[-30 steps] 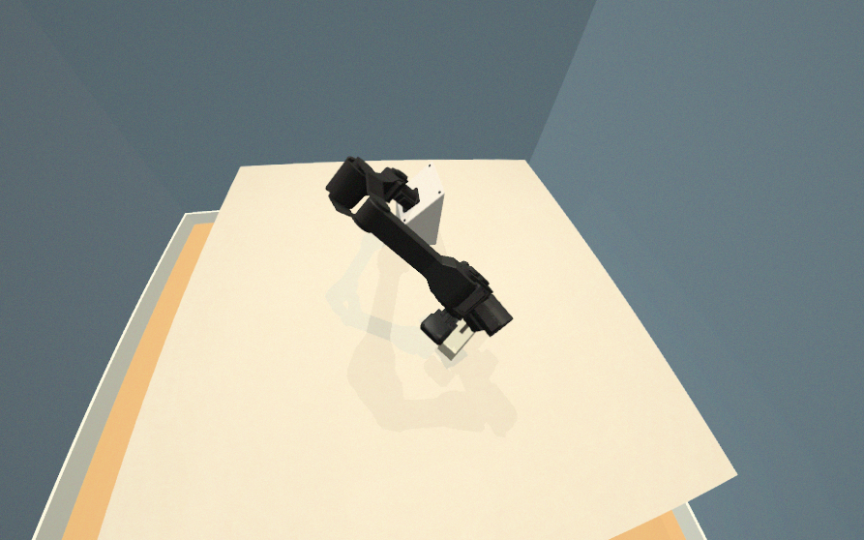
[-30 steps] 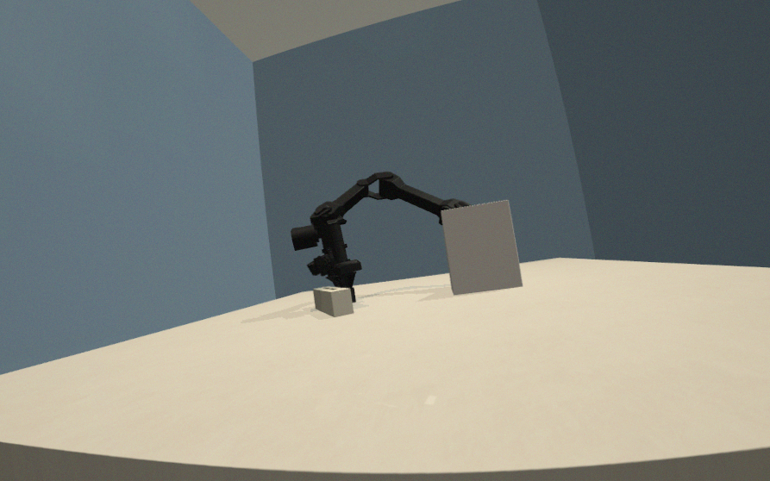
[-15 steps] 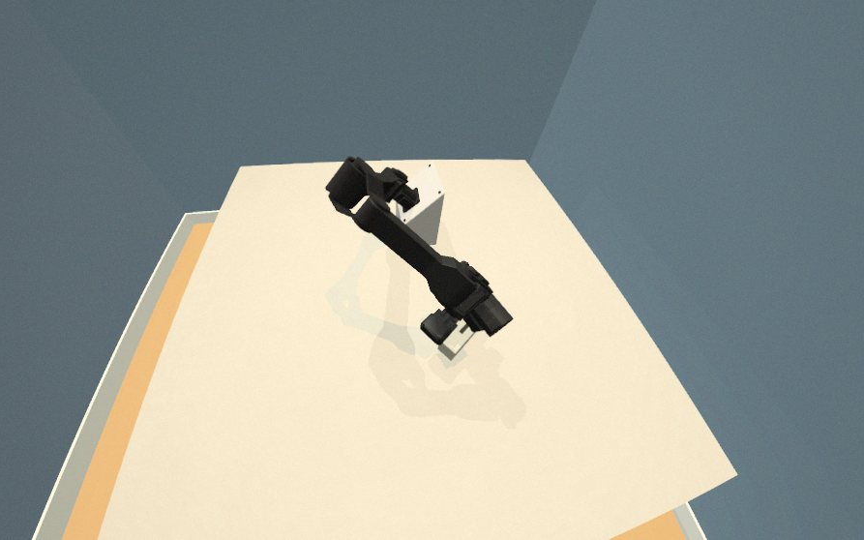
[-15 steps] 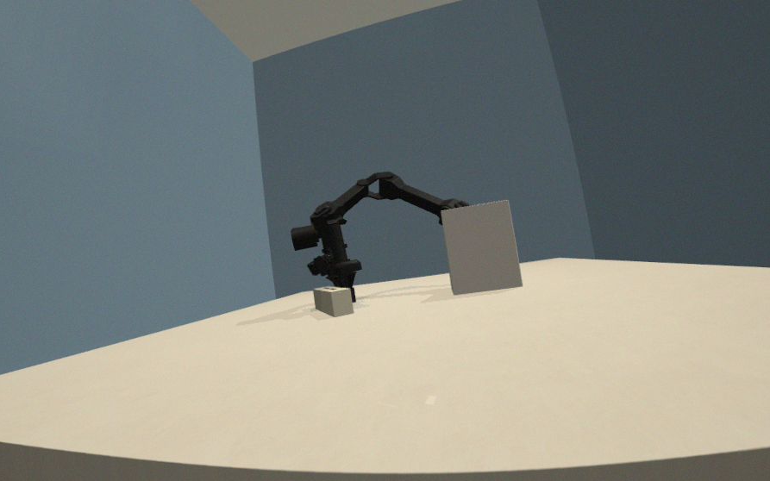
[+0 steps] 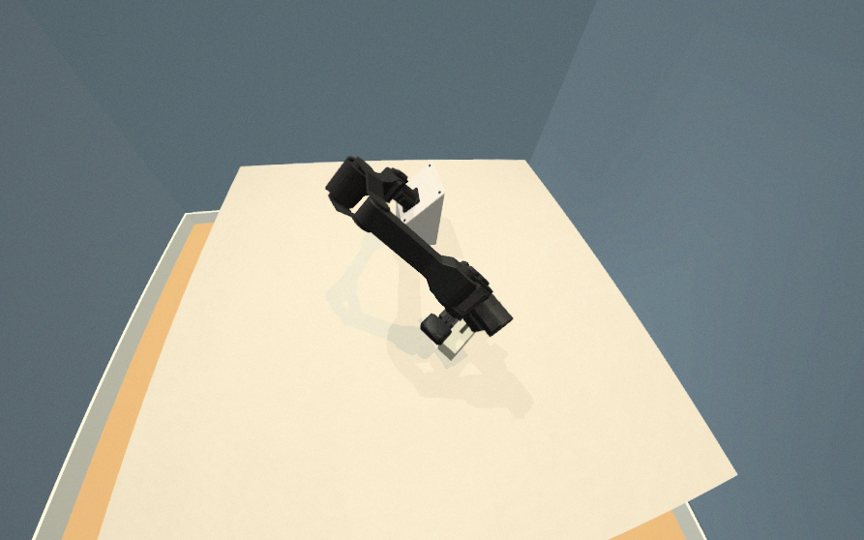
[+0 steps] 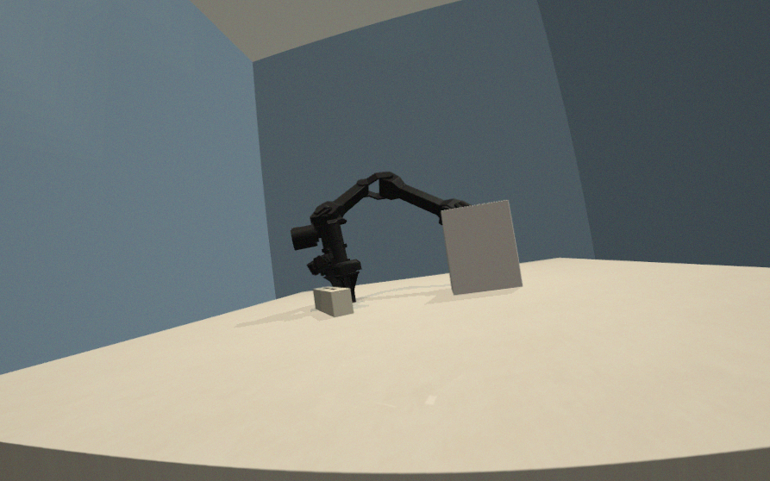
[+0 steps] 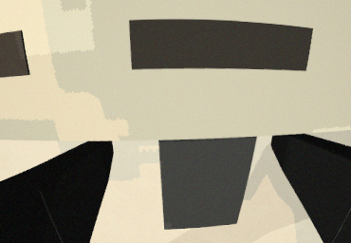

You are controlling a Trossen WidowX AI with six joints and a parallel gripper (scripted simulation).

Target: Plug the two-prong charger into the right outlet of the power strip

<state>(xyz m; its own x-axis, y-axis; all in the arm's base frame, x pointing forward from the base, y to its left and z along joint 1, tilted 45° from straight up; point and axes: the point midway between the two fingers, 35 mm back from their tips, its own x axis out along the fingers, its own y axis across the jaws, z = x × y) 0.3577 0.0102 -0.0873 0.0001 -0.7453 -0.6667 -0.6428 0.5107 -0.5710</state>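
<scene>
My gripper tip is 1 cm short of the black charger, 1 cm to the right of it and 1 cm below it.
</scene>
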